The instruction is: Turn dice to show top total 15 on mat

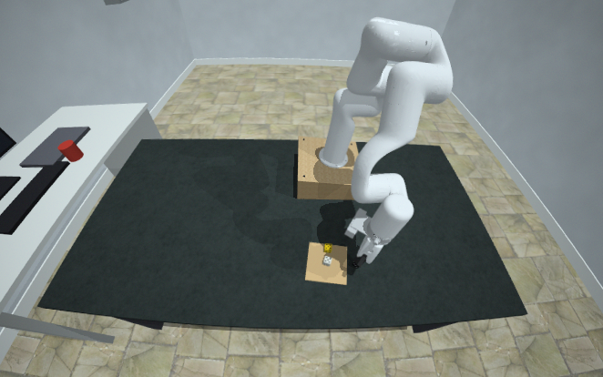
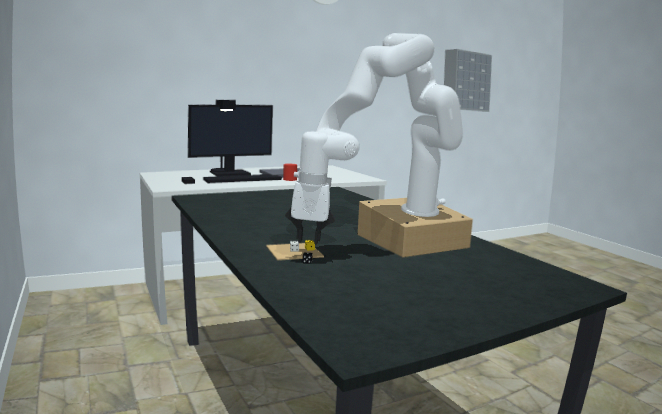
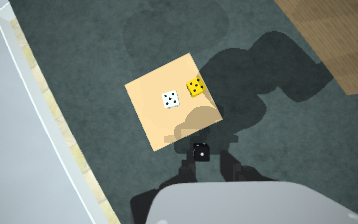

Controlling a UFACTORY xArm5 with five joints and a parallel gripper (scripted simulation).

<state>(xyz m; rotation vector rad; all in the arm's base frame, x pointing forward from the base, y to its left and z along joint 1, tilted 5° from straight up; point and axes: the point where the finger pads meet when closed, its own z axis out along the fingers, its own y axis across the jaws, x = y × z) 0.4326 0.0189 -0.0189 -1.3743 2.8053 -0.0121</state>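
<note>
Now: hand 70 mm above the black die. From my hand the other things lie so: tan mat (10 mm behind, 100 mm to the right, 80 mm below); then yellow die (60 mm behind, 90 mm to the right, 60 mm below); then white die (10 mm behind, 100 mm to the right, 60 mm below).
</note>
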